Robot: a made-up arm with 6 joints. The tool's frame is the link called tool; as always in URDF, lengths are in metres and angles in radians. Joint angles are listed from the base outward. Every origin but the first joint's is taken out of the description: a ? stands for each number. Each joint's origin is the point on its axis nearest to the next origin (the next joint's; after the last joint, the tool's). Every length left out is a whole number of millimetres.
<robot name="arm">
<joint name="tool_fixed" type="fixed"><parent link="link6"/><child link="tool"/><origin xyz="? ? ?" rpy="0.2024 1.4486 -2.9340"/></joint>
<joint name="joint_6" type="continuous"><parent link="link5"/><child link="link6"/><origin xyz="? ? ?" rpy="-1.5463 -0.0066 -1.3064"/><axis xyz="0 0 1"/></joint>
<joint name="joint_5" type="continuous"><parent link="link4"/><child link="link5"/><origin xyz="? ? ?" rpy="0.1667 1.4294 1.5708"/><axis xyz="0 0 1"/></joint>
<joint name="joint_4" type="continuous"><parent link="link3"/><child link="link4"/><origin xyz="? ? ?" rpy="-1.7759 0.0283 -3.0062"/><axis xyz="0 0 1"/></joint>
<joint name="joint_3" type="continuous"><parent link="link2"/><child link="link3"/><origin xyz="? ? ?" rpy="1.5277 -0.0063 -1.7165"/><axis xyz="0 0 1"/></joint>
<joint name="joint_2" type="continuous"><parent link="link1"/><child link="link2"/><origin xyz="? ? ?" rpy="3.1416 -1.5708 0.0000"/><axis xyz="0 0 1"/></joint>
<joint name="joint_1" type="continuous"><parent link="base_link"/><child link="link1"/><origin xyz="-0.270 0.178 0.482" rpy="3.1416 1.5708 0.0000"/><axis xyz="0 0 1"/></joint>
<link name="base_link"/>
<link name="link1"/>
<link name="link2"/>
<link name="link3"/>
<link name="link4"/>
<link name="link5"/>
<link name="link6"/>
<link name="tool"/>
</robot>
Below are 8 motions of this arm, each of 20 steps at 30 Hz.
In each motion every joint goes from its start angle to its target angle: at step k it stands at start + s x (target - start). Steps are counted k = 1, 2, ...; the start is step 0. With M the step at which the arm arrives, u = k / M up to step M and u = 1 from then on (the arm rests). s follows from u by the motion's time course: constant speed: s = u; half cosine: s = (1 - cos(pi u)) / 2; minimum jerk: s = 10 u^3 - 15 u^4 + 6 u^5.
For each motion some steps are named. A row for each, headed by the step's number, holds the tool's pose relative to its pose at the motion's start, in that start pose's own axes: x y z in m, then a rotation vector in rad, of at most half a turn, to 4 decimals.
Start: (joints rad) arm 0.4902 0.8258 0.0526 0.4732 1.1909 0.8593
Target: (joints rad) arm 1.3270 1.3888 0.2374 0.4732 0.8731 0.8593
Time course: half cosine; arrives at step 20
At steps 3, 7, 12, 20:
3: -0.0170 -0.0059 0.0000 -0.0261 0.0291 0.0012
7: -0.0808 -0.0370 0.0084 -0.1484 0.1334 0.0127
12: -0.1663 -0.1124 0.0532 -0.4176 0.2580 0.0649
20: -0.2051 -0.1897 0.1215 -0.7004 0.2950 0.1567

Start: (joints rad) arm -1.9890 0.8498 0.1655 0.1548 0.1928 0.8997
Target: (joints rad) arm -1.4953 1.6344 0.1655 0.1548 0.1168 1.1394
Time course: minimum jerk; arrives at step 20
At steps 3, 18, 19, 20:
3: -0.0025 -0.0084 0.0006 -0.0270 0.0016 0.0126
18: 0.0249 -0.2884 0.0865 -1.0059 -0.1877 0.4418
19: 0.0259 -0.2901 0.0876 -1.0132 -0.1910 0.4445
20: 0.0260 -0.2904 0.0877 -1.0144 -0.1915 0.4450

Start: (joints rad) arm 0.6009 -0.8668 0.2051 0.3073 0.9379 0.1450
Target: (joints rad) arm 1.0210 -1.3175 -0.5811 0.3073 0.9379 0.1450
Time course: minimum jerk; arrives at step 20
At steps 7, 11, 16, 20:
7: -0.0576 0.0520 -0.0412 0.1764 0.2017 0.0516
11: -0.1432 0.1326 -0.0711 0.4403 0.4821 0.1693
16: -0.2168 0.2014 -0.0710 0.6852 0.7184 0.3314
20: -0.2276 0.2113 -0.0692 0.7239 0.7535 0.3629

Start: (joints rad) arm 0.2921 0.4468 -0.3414 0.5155 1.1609 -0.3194
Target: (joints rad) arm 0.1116 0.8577 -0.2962 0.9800 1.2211 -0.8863
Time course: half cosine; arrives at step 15
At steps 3, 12, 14, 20:
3: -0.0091 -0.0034 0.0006 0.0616 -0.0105 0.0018
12: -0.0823 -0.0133 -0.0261 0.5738 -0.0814 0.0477
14: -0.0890 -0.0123 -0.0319 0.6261 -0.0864 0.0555
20: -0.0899 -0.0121 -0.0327 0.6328 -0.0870 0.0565

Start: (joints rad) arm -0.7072 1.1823 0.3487 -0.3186 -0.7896 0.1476
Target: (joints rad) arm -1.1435 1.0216 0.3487 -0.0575 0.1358 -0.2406
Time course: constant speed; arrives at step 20
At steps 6, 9, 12, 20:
6: 0.0032 0.0265 0.0069 0.1050 0.2856 -0.1378
9: 0.0040 0.0397 0.0071 0.1706 0.4158 -0.2210
12: 0.0042 0.0528 0.0053 0.2442 0.5371 -0.3116
20: 0.0011 0.0887 -0.0077 0.4766 0.8146 -0.5760

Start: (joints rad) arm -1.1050 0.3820 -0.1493 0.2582 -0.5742 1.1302
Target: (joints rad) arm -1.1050 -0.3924 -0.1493 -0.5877 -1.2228 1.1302
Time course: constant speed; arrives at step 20
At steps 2, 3, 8, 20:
2: -0.0098 0.0317 -0.0018 -0.0129 -0.0361 -0.0686
3: -0.0145 0.0477 -0.0019 -0.0195 -0.0539 -0.1030
8: -0.0347 0.1281 0.0062 -0.0532 -0.1410 -0.2757
20: -0.0597 0.3092 0.0798 -0.1464 -0.3367 -0.6866

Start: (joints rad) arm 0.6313 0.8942 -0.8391 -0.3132 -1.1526 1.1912
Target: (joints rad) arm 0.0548 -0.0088 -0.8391 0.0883 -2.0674 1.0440
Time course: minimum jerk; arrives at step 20
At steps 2, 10, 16, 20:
2: -0.0001 0.0028 0.0008 0.0074 0.0036 -0.0149
10: 0.0229 0.1730 0.0415 0.3349 0.1999 -0.9198
16: 0.1064 0.3275 0.0621 0.5006 0.3733 -1.7620
20: 0.1222 0.3462 0.0632 0.5160 0.3978 -1.8707

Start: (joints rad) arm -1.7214 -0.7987 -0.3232 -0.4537 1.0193 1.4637
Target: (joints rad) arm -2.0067 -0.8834 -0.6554 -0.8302 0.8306 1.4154
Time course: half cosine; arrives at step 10
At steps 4, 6, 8, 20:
4: 0.0228 -0.0084 -0.0221 -0.1186 0.0612 -0.0851
6: 0.0427 -0.0189 -0.0463 -0.2346 0.1115 -0.1713
8: 0.0585 -0.0302 -0.0689 -0.3350 0.1487 -0.2475
20: 0.0643 -0.0353 -0.0781 -0.3748 0.1621 -0.2781

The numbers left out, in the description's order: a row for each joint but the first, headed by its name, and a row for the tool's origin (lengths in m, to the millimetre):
tool: -0.070 0.026 0.000
joint_6: 0.019 -0.027 0.000
joint_5: -0.022 0.092 0.000
joint_4: -0.246 0.201 0.000
joint_3: -0.376 0.007 0.000
joint_2: 0.043 -0.116 0.000

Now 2 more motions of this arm.
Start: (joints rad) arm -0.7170 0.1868 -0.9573 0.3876 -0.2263 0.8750
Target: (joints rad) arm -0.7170 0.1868 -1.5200 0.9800 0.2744 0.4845
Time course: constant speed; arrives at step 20
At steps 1, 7, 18, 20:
1: -0.0022 -0.0096 0.0063 0.0553 0.0394 0.0339
7: -0.0076 -0.0660 0.0375 0.3889 0.2889 0.2173
18: 0.0028 -0.1550 0.0670 1.0032 0.7926 0.4595
20: 0.0054 -0.1683 0.0695 1.1148 0.8887 0.4899

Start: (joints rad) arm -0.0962 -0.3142 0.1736 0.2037 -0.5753 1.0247
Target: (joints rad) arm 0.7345 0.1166 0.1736 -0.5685 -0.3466 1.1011
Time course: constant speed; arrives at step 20
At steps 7, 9, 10, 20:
7: -0.0233 -0.0793 0.0853 -0.4234 0.1037 0.3593
9: -0.0249 -0.1032 0.1083 -0.5352 0.1217 0.4726
10: -0.0248 -0.1155 0.1196 -0.5895 0.1285 0.5307
20: 0.0134 -0.2482 0.2220 -1.0640 0.0898 1.1485

